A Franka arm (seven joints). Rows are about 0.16 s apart.
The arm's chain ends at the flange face. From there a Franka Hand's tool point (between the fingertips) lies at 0.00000 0.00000 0.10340 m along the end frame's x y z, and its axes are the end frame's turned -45 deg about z.
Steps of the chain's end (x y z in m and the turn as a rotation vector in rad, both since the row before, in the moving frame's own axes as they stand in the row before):
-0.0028 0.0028 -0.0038 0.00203 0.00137 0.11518
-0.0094 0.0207 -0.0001 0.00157 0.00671 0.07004
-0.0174 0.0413 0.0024 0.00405 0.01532 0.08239
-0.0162 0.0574 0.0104 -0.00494 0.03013 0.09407
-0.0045 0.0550 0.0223 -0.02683 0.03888 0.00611
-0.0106 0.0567 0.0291 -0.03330 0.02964 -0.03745
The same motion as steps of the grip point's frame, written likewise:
-0.0037 0.0000 -0.0038 0.00047 0.00240 0.11518
-0.0207 0.0084 -0.0001 -0.00363 0.00585 0.07004
-0.0401 0.0178 0.0024 -0.00797 0.01370 0.08239
-0.0503 0.0318 0.0104 -0.02480 0.01781 0.09407
-0.0412 0.0405 0.0222 -0.04646 0.00852 0.00611
-0.0478 0.0372 0.0290 -0.04451 -0.00259 -0.03745

